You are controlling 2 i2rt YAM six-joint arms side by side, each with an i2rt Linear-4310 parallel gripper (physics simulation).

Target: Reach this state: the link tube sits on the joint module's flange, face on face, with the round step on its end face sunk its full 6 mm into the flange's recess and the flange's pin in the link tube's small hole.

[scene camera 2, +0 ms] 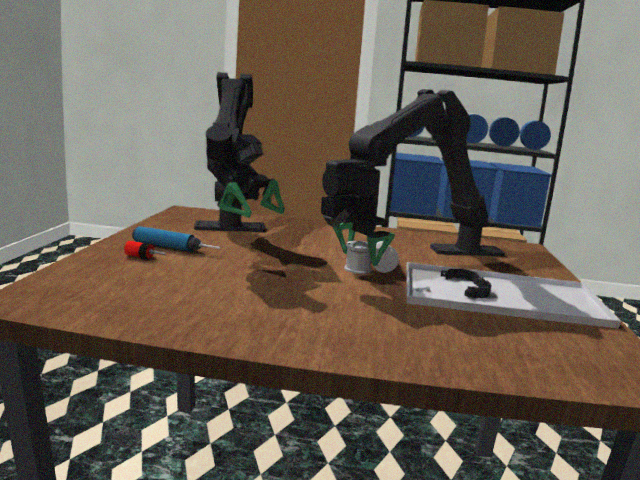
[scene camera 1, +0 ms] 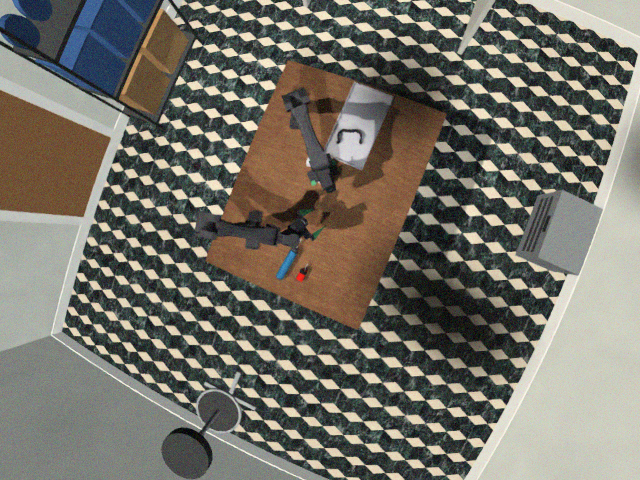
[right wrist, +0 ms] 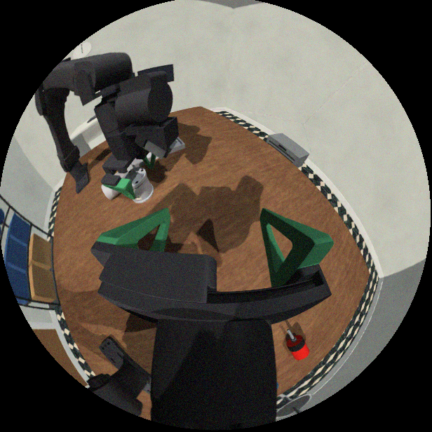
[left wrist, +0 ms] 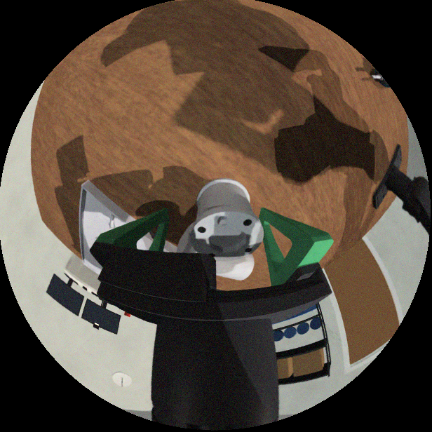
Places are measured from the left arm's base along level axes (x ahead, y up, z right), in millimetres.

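Where they show: left gripper, between the fingertips: (scene camera 2: 360, 259); right gripper, between the fingertips: (scene camera 2: 267, 213) (scene camera 1: 319, 218); left arm's base, origin of its link: (scene camera 2: 467, 251); right arm's base, origin of its link: (scene camera 2: 229, 227).
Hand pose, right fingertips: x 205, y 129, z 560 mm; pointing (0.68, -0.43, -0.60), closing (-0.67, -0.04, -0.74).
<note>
Things, the pixels of their top centre, and the offset from my right fingertips. "*": a spot on its surface instead.
- grey joint module, centre of its top: (scene camera 2: 360, 242) dx -29, dy -66, dz -215 mm
- white link tube, a spot on its surface: (scene camera 2: 386, 259) * dx -5, dy -96, dz -274 mm
- white tray, centre of its top: (scene camera 2: 504, 288) (scene camera 1: 358, 124) dx +117, dy -113, dz -509 mm
- black curved handle, a spot on its surface: (scene camera 2: 480, 285) (scene camera 1: 351, 131) * dx +86, dy -118, dz -468 mm
- blue screwdriver, a spot on its surface: (scene camera 2: 162, 239) (scene camera 1: 290, 265) * dx -123, dy -104, dz +249 mm
The grey joint module (scene camera 2: 358, 262) (left wrist: 222, 197) (right wrist: 143, 193) stands upright, its flange with screw holes facing up. The white link tube (scene camera 2: 386, 259) (left wrist: 240, 268) (right wrist: 107, 191) lies on its side close beside it, an end face showing in scene camera 2. They are not joined. My left gripper (scene camera 2: 359, 256) (left wrist: 213, 212) is open and low, its fingers on either side of the module's upper part, gripping nothing. Its palm hides part of the tube in the left wrist view. My right gripper (scene camera 2: 265, 212) (right wrist: 214, 212) is open and empty, above the table. The tube's small hole cannot be made out.
A white tray (scene camera 1: 372, 98) (scene camera 2: 547, 298) holding a black curved handle (scene camera 1: 349, 132) (scene camera 2: 480, 285) lies right of the parts in scene camera 2. A blue screwdriver (scene camera 1: 285, 264) (scene camera 2: 162, 239) and a red one (scene camera 1: 300, 277) (scene camera 2: 138, 250) (right wrist: 300, 351) lie at that view's left.
</note>
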